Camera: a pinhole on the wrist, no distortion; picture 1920 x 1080 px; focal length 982.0 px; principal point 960.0 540.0 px. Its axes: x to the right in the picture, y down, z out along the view. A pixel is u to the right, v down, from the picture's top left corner.
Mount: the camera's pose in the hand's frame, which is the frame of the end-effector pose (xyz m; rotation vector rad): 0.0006 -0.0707 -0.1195 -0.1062 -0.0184 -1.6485
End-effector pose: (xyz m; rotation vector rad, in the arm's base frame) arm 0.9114 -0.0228 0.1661 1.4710 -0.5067 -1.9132
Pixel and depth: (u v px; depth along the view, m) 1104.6 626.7 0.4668
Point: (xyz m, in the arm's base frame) 0.5416 -0.0233 0.1533
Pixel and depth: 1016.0 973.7 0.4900
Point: 0.5127 -0.1699 0.0505
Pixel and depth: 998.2 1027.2 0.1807
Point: 0.8241 -0.0478 0.0663
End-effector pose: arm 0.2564 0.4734 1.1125 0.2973 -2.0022 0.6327
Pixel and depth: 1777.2 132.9 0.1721
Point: 0.3304 0.2708 1.0846
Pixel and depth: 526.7 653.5 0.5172
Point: -0.1607 0.4331 1.0024
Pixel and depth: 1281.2 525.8 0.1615
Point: 0.2713 0.3562 1.1322
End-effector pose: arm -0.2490 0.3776 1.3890 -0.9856 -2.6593 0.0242
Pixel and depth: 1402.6 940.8 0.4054
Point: -0.6069 0.3358 1.1889
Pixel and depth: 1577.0 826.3 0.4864
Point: -0.6854 0.2387 1.1073
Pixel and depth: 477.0 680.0 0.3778
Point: -0.2949 0.5623 1.1696
